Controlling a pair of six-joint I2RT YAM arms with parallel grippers.
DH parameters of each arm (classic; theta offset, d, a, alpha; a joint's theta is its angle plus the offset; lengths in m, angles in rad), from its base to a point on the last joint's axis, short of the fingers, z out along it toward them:
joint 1: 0 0.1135 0.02 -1.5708
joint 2: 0 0 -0.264 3.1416
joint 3: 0.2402 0 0.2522 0
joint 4: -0.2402 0 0.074 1.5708
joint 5: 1.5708 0 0 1.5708
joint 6: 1.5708 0.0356 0 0
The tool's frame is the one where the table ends.
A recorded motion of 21 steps. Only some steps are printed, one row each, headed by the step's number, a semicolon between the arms.
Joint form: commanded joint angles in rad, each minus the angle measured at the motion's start. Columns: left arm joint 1, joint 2, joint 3, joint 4, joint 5, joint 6; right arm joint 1, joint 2, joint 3, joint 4, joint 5, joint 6.
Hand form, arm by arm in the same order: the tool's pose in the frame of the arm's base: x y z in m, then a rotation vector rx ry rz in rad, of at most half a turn. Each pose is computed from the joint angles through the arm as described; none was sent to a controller.
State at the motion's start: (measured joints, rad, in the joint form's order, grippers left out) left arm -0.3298 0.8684 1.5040 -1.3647 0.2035 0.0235; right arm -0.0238 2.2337 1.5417 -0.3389 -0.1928 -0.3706
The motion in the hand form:
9: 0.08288 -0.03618 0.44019 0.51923 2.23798 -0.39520; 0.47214 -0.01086 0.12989 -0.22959 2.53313 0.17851
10: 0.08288 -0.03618 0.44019 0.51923 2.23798 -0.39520; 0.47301 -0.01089 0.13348 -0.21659 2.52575 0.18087
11: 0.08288 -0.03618 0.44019 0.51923 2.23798 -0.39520; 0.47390 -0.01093 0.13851 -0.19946 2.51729 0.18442
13: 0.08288 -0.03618 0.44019 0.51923 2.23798 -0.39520; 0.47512 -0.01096 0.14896 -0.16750 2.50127 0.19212
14: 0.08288 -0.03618 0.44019 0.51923 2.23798 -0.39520; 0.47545 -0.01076 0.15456 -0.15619 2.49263 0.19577
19: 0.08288 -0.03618 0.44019 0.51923 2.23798 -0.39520; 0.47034 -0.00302 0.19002 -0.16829 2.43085 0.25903
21: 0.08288 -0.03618 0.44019 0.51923 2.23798 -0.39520; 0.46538 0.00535 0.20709 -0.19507 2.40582 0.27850
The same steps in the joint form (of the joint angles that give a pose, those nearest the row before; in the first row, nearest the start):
9: 0.0004 0.0008 0.0172 -0.0015 0.0065 0.0068; -0.0141 -0.0038 0.0354 -0.0011 -0.0065 0.2113
10: 0.0004 0.0008 0.0172 -0.0015 0.0065 0.0068; -0.0141 -0.0084 0.0408 -0.0019 -0.0065 0.2220
11: 0.0004 0.0008 0.0172 -0.0015 0.0065 0.0068; -0.0141 -0.0153 0.0480 -0.0053 -0.0065 0.2361
13: 0.0004 0.0008 0.0172 -0.0015 0.0065 0.0068; -0.0141 -0.0305 0.0618 -0.0145 -0.0069 0.2628
14: 0.0004 0.0008 0.0172 -0.0015 0.0065 0.0068; -0.0137 -0.0393 0.0683 -0.0198 -0.0076 0.2731
19: 0.0004 0.0008 0.0172 -0.0015 0.0065 0.0068; -0.0011 -0.1137 0.0790 -0.0473 -0.0546 0.2960
21: 0.0004 0.0008 0.0172 -0.0015 0.0065 0.0068; 0.0156 -0.1541 0.0793 -0.0652 -0.0671 0.2972

